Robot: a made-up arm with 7 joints. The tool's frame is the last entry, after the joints. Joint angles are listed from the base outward.
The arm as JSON. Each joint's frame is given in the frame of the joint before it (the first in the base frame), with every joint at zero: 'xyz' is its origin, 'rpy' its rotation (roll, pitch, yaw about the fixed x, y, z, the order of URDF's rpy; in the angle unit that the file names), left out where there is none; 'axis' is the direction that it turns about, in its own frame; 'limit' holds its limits. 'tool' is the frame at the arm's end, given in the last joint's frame.
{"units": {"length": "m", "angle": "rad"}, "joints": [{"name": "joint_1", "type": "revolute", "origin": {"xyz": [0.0, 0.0, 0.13], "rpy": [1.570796, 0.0, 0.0]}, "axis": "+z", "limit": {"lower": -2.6, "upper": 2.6}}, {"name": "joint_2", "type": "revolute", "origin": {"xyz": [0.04, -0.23, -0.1], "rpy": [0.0, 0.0, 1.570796]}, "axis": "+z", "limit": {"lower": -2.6, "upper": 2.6}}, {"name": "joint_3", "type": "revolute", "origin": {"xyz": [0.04, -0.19, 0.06], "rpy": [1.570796, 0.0, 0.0]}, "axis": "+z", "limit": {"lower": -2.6, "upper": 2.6}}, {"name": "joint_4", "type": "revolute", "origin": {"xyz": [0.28, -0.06, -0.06], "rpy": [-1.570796, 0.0, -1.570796]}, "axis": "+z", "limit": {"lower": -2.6, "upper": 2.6}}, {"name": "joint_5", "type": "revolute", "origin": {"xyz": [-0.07, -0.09, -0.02], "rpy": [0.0, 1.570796, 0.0]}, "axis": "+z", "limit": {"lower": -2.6, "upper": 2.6}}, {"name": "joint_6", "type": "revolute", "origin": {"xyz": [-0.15, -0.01, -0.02], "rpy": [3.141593, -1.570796, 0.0]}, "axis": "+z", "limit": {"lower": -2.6, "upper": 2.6}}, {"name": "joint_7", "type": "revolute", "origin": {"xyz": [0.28, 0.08, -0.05], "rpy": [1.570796, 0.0, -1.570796]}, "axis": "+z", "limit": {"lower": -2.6, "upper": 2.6}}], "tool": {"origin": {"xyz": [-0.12, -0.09, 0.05], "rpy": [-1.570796, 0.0, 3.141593]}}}
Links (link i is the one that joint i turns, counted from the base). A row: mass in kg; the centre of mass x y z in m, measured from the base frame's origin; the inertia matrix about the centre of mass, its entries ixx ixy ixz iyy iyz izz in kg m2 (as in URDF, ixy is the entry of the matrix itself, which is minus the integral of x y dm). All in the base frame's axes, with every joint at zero. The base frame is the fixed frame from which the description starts. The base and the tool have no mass.
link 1: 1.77; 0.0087 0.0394 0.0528; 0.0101 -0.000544 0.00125 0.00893 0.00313 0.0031
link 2: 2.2; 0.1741 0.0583 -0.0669; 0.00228 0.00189 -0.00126 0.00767 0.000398 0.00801
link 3: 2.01; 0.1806 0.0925 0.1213; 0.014 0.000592 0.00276 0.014 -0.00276 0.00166
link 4: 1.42; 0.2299 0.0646 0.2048; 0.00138 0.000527 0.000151 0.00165 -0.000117 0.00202
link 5: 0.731; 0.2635 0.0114 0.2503; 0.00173 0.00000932 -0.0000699 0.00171 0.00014 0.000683
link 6: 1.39; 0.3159 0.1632 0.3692; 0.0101 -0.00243 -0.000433 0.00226 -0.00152 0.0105
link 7: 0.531; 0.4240 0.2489 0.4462; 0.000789 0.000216 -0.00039 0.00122 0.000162 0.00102
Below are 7 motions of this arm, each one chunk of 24 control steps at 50 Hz.
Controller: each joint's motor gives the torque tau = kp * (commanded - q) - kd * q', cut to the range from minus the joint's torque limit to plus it. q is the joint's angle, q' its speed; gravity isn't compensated. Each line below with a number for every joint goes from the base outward.
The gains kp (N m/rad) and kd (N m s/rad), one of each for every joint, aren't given. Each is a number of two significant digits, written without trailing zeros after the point. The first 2 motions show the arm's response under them.
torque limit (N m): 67 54 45 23 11 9.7 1.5
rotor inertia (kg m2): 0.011 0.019 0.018 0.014 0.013 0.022 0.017
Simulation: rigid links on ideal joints. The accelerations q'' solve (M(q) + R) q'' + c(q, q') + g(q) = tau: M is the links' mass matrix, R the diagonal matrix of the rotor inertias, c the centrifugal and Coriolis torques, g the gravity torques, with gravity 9.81 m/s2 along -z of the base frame. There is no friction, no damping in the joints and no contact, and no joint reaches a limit. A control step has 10 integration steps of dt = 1/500 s. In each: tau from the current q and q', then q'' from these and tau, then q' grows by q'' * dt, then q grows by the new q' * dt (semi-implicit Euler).
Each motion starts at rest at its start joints. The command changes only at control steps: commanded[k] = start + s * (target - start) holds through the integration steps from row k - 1 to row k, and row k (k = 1, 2, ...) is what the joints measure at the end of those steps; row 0 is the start. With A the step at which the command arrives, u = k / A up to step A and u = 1 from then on. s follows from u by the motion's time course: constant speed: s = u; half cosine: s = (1 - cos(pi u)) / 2; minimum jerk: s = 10 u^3 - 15 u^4 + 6 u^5; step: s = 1 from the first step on.
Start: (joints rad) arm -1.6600 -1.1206 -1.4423 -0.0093 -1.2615 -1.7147 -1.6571
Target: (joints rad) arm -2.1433 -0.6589 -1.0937 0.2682 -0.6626 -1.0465 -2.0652
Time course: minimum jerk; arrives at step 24
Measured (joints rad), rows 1 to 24:
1: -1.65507 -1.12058 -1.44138 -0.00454 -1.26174 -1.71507 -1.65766
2: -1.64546 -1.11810 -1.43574 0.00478 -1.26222 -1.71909 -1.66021
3: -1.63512 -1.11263 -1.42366 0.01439 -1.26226 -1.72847 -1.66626
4: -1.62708 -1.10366 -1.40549 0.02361 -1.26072 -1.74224 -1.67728
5: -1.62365 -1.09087 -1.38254 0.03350 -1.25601 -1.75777 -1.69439
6: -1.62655 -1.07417 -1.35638 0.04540 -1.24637 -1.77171 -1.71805
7: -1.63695 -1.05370 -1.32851 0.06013 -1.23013 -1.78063 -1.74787
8: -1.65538 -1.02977 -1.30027 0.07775 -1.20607 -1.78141 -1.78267
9: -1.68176 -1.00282 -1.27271 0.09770 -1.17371 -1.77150 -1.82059
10: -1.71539 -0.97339 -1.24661 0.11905 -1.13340 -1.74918 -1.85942
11: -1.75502 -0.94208 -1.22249 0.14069 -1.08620 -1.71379 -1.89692
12: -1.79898 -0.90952 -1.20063 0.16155 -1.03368 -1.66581 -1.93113
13: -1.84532 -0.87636 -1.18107 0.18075 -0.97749 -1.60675 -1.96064
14: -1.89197 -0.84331 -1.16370 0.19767 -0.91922 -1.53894 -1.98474
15: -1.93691 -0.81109 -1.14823 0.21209 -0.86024 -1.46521 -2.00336
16: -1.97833 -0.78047 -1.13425 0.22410 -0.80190 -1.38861 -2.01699
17: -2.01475 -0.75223 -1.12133 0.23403 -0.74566 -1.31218 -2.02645
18: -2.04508 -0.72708 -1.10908 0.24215 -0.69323 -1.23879 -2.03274
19: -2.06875 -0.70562 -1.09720 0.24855 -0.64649 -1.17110 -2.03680
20: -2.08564 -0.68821 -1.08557 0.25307 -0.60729 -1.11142 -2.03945
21: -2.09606 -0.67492 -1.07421 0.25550 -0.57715 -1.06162 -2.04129
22: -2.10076 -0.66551 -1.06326 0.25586 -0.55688 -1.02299 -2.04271
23: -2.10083 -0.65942 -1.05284 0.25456 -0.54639 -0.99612 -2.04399
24: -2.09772 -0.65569 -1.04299 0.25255 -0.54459 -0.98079 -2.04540
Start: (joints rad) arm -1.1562 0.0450 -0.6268 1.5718 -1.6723 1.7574 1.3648
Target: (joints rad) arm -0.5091 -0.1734 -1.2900 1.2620 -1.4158 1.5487 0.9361
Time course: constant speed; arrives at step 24
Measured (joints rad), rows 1 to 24:
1: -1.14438 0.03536 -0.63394 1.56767 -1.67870 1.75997 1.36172
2: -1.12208 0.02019 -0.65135 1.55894 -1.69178 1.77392 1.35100
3: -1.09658 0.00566 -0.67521 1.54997 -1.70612 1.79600 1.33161
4: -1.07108 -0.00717 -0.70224 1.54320 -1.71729 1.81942 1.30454
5: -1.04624 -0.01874 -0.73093 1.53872 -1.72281 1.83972 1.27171
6: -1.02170 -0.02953 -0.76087 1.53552 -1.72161 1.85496 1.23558
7: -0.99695 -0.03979 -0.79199 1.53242 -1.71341 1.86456 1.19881
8: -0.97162 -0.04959 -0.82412 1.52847 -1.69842 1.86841 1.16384
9: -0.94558 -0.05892 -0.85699 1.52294 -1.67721 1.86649 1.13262
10: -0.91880 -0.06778 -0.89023 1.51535 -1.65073 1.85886 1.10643
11: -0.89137 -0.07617 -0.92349 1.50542 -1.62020 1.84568 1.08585
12: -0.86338 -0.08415 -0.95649 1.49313 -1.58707 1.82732 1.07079
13: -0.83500 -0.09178 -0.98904 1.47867 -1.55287 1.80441 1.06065
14: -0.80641 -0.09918 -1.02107 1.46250 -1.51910 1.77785 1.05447
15: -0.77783 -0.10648 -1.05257 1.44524 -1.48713 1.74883 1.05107
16: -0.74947 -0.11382 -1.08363 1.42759 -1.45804 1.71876 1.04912
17: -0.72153 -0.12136 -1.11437 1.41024 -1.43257 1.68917 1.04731
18: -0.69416 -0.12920 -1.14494 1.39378 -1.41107 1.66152 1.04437
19: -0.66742 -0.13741 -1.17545 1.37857 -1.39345 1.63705 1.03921
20: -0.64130 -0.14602 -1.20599 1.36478 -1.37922 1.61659 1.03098
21: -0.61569 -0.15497 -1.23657 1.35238 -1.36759 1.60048 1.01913
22: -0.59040 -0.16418 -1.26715 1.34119 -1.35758 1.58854 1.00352
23: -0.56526 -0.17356 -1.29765 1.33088 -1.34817 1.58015 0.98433
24: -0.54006 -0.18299 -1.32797 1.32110 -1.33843 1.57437 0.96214
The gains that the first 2 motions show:
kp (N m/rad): 480 740 170 59 38 30 9.1
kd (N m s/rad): 11 22 7 1.6 0.99 1.3 0.29
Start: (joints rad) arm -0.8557 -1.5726 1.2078 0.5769 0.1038 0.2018 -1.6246
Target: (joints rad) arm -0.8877 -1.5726 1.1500 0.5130 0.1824 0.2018 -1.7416
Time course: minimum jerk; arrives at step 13
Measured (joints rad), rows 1 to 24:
1: -0.85305 -1.57488 1.20622 0.57664 0.10451 0.20624 -1.62287
2: -0.84908 -1.57545 1.20173 0.57442 0.10848 0.21791 -1.61753
3: -0.84452 -1.57490 1.19446 0.57146 0.11600 0.23297 -1.60953
4: -0.84021 -1.57369 1.18443 0.56865 0.12652 0.24818 -1.60083
5: -0.83684 -1.57215 1.17185 0.56642 0.13937 0.26111 -1.59394
6: -0.83486 -1.57055 1.15723 0.56496 0.15405 0.27028 -1.59125
7: -0.83440 -1.56908 1.14136 0.56427 0.17014 0.27516 -1.59455
8: -0.83538 -1.56792 1.12518 0.56421 0.18720 0.27617 -1.60459
9: -0.83750 -1.56715 1.10964 0.56463 0.20462 0.27432 -1.62092
10: -0.84040 -1.56684 1.09563 0.56530 0.22157 0.27101 -1.64194
11: -0.84368 -1.56698 1.08392 0.56598 0.23703 0.26763 -1.66518
12: -0.84696 -1.56752 1.07506 0.56637 0.24990 0.26527 -1.68775
13: -0.84998 -1.56830 1.06931 0.56604 0.25919 0.26447 -1.70692
14: -0.85259 -1.56914 1.06657 0.56444 0.26426 0.26513 -1.72074
15: -0.85475 -1.56992 1.06652 0.56124 0.26495 0.26677 -1.72834
16: -0.85647 -1.57059 1.06877 0.55654 0.26167 0.26886 -1.72986
17: -0.85782 -1.57114 1.07286 0.55075 0.25522 0.27095 -1.72629
18: -0.85890 -1.57155 1.07829 0.54447 0.24662 0.27268 -1.71911
19: -0.85981 -1.57187 1.08451 0.53828 0.23695 0.27381 -1.71004
20: -0.86062 -1.57210 1.09100 0.53267 0.22724 0.27420 -1.70073
21: -0.86140 -1.57229 1.09726 0.52798 0.21833 0.27381 -1.69252
22: -0.86215 -1.57243 1.10288 0.52442 0.21092 0.27274 -1.68638
23: -0.86286 -1.57256 1.10754 0.52202 0.20545 0.27116 -1.68276
24: -0.86346 -1.57265 1.11102 0.52075 0.20213 0.26931 -1.68172

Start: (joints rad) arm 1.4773 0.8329 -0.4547 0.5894 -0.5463 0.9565 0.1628
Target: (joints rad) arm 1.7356 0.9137 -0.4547 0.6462 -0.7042 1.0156 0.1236
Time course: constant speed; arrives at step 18
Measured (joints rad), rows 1 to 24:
1: 1.47955 0.83817 -0.45373 0.59109 -0.54178 0.95849 0.16125
2: 1.48994 0.84692 -0.45094 0.59423 -0.53539 0.96150 0.15697
3: 1.50536 0.85597 -0.44717 0.59703 -0.53628 0.96380 0.15124
4: 1.52205 0.86441 -0.44287 0.59921 -0.54911 0.96509 0.14608
5: 1.53879 0.87211 -0.43804 0.60088 -0.57337 0.96583 0.14334
6: 1.55550 0.87936 -0.43253 0.60199 -0.60579 0.96660 0.14433
7: 1.57229 0.88649 -0.42622 0.60235 -0.64253 0.96774 0.14955
8: 1.58916 0.89369 -0.41909 0.60180 -0.68029 0.96944 0.15865
9: 1.60594 0.90088 -0.41125 0.60039 -0.71662 0.97186 0.17050
10: 1.62249 0.90791 -0.40302 0.59838 -0.74989 0.97515 0.18352
11: 1.63863 0.91458 -0.39481 0.59618 -0.77903 0.97947 0.19599
12: 1.65427 0.92074 -0.38710 0.59426 -0.80338 0.98490 0.20633
13: 1.66936 0.92629 -0.38035 0.59301 -0.82257 0.99142 0.21334
14: 1.68392 0.93123 -0.37491 0.59273 -0.83644 0.99885 0.21632
15: 1.69797 0.93558 -0.37103 0.59356 -0.84508 1.00691 0.21513
16: 1.71158 0.93942 -0.36883 0.59555 -0.84878 1.01526 0.21007
17: 1.72483 0.94284 -0.36828 0.59863 -0.84806 1.02350 0.20182
18: 1.73781 0.94593 -0.36927 0.60269 -0.84366 1.03130 0.19128
19: 1.74530 0.94917 -0.37193 0.60582 -0.84022 1.03520 0.18075
20: 1.74788 0.95114 -0.37532 0.60838 -0.83829 1.03401 0.17248
21: 1.74800 0.95136 -0.37889 0.61110 -0.83589 1.02955 0.16726
22: 1.74706 0.95034 -0.38254 0.61408 -0.83134 1.02405 0.16487
23: 1.74576 0.94876 -0.38630 0.61715 -0.82381 1.01913 0.16445
24: 1.74441 0.94710 -0.39015 0.62011 -0.81343 1.01559 0.16491

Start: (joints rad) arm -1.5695 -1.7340 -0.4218 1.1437 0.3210 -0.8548 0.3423
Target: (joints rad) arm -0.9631 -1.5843 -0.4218 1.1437 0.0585 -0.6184 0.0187
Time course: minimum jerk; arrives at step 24
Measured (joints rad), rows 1 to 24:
1: -1.56530 -1.73522 -0.42022 1.14131 0.32522 -0.85758 0.34372
2: -1.55665 -1.73453 -0.41540 1.13552 0.33468 -0.86331 0.34814
3: -1.54439 -1.73243 -0.40826 1.12838 0.34313 -0.86848 0.35458
4: -1.52903 -1.72934 -0.39992 1.12121 0.34643 -0.87192 0.36158
5: -1.51084 -1.72552 -0.39134 1.11492 0.34284 -0.87381 0.36752
6: -1.48976 -1.72110 -0.38317 1.11013 0.33253 -0.87482 0.37097
7: -1.46551 -1.71611 -0.37582 1.10708 0.31684 -0.87549 0.37081
8: -1.43766 -1.71046 -0.36945 1.10565 0.29753 -0.87592 0.36639
9: -1.40581 -1.70400 -0.36402 1.10547 0.27627 -0.87570 0.35742
10: -1.36962 -1.69657 -0.35937 1.10607 0.25440 -0.87404 0.34400
11: -1.32899 -1.68801 -0.35523 1.10703 0.23276 -0.87001 0.32648
12: -1.28410 -1.67821 -0.35129 1.10806 0.21175 -0.86278 0.30536
13: -1.23544 -1.66714 -0.34726 1.10903 0.19141 -0.85179 0.28129
14: -1.18385 -1.65486 -0.34290 1.10998 0.17148 -0.83691 0.25500
15: -1.13051 -1.64153 -0.33807 1.11109 0.15160 -0.81846 0.22727
16: -1.07689 -1.62744 -0.33279 1.11267 0.13143 -0.79725 0.19897
17: -1.02469 -1.61297 -0.32717 1.11507 0.11083 -0.77454 0.17102
18: -0.97572 -1.59861 -0.32149 1.11862 0.08995 -0.75186 0.14438
19: -0.93180 -1.58492 -0.31608 1.12354 0.06927 -0.73087 0.12005
20: -0.89460 -1.57251 -0.31128 1.12982 0.04950 -0.71310 0.09892
21: -0.86551 -1.56198 -0.30744 1.13717 0.03151 -0.69975 0.08172
22: -0.84548 -1.55392 -0.30478 1.14496 0.01614 -0.69147 0.06892
23: -0.83490 -1.54881 -0.30343 1.15227 0.00412 -0.68830 0.06064
24: -0.83354 -1.54696 -0.30345 1.15799 -0.00405 -0.68966 0.05672

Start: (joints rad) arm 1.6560 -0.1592 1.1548 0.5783 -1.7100 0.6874 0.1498
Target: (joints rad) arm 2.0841 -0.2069 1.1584 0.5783 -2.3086 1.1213 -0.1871
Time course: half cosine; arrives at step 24
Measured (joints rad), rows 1 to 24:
1: 1.65138 -0.15390 1.15450 0.57588 -1.71138 0.68759 0.14980
2: 1.64683 -0.14899 1.15487 0.56771 -1.71864 0.68685 0.14999
3: 1.64709 -0.14787 1.15677 0.55624 -1.73246 0.68431 0.15047
4: 1.65274 -0.14915 1.15983 0.54476 -1.75218 0.68125 0.15089
5: 1.66343 -0.15131 1.16313 0.53529 -1.77730 0.67997 0.15053
6: 1.67867 -0.15359 1.16578 0.52859 -1.80729 0.68249 0.14849
7: 1.69799 -0.15575 1.16723 0.52461 -1.84137 0.68995 0.14398
8: 1.72085 -0.15779 1.16729 0.52286 -1.87846 0.70259 0.13637
9: 1.74659 -0.15979 1.16604 0.52273 -1.91736 0.72000 0.12531
10: 1.77453 -0.16182 1.16374 0.52360 -1.95688 0.74142 0.11066
11: 1.80393 -0.16396 1.16074 0.52496 -1.99601 0.76595 0.09253
12: 1.83412 -0.16621 1.15736 0.52645 -2.03395 0.79272 0.07127
13: 1.86447 -0.16858 1.15391 0.52789 -2.07016 0.82090 0.04740
14: 1.89444 -0.17105 1.15059 0.52920 -2.10434 0.84975 0.02162
15: 1.92353 -0.17354 1.14756 0.53043 -2.13634 0.87864 -0.00526
16: 1.95131 -0.17601 1.14485 0.53166 -2.16615 0.90699 -0.03238
17: 1.97737 -0.17838 1.14246 0.53300 -2.19381 0.93427 -0.05889
18: 2.00134 -0.18058 1.14036 0.53455 -2.21934 0.96001 -0.08396
19: 2.02289 -0.18255 1.13848 0.53637 -2.24274 0.98375 -0.10689
20: 2.04167 -0.18424 1.13677 0.53846 -2.26388 1.00509 -0.12709
21: 2.05739 -0.18562 1.13520 0.54080 -2.28254 1.02368 -0.14411
22: 2.06977 -0.18665 1.13375 0.54328 -2.29842 1.03920 -0.15763
23: 2.07859 -0.18733 1.13244 0.54579 -2.31109 1.05139 -0.16745
24: 2.08364 -0.18765 1.13132 0.54818 -2.32009 1.06008 -0.17347

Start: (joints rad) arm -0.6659 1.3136 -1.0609 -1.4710 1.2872 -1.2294 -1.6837
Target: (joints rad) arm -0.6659 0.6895 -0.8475 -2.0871 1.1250 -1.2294 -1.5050
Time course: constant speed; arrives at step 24
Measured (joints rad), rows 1 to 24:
1: -0.66272 1.30172 -1.05945 -1.49024 1.28304 -1.23249 -1.68607
2: -0.65747 1.28192 -1.06104 -1.52605 1.27923 -1.23667 -1.69022
3: -0.65252 1.25882 -1.06509 -1.56956 1.27478 -1.24170 -1.69397
4: -0.64855 1.23436 -1.06992 -1.61439 1.26756 -1.24828 -1.69594
5: -0.64580 1.20929 -1.07417 -1.65659 1.25652 -1.25712 -1.69564
6: -0.64430 1.18381 -1.07713 -1.69402 1.24178 -1.26833 -1.69322
7: -0.64392 1.15795 -1.07853 -1.72590 1.22416 -1.28112 -1.68918
8: -0.64445 1.13167 -1.07837 -1.75247 1.20482 -1.29411 -1.68412
9: -0.64561 1.10500 -1.07677 -1.77468 1.18493 -1.30570 -1.67855
10: -0.64717 1.07799 -1.07386 -1.79389 1.16559 -1.31450 -1.67276
11: -0.64889 1.05074 -1.06977 -1.81151 1.14776 -1.31967 -1.66680
12: -0.65060 1.02338 -1.06454 -1.82883 1.13221 -1.32098 -1.66054
13: -0.65219 0.99603 -1.05823 -1.84682 1.11947 -1.31877 -1.65373
14: -0.65359 0.96880 -1.05082 -1.86608 1.10981 -1.31377 -1.64613
15: -0.65479 0.94177 -1.04234 -1.88688 1.10325 -1.30693 -1.63757
16: -0.65578 0.91497 -1.03280 -1.90921 1.09956 -1.29916 -1.62806
17: -0.65659 0.88843 -1.02228 -1.93288 1.09837 -1.29122 -1.61771
18: -0.65723 0.86212 -1.01090 -1.95764 1.09915 -1.28364 -1.60678
19: -0.65774 0.83602 -0.99884 -1.98315 1.10129 -1.27671 -1.59555
20: -0.65816 0.81006 -0.98632 -2.00912 1.10414 -1.27051 -1.58433
21: -0.65851 0.78417 -0.97357 -2.03527 1.10706 -1.26497 -1.57336
22: -0.65883 0.75830 -0.96084 -2.06136 1.10947 -1.25997 -1.56280
23: -0.65916 0.73239 -0.94834 -2.08722 1.11085 -1.25536 -1.55275
24: -0.65953 0.70639 -0.93626 -2.11272 1.11079 -1.25105 -1.54323

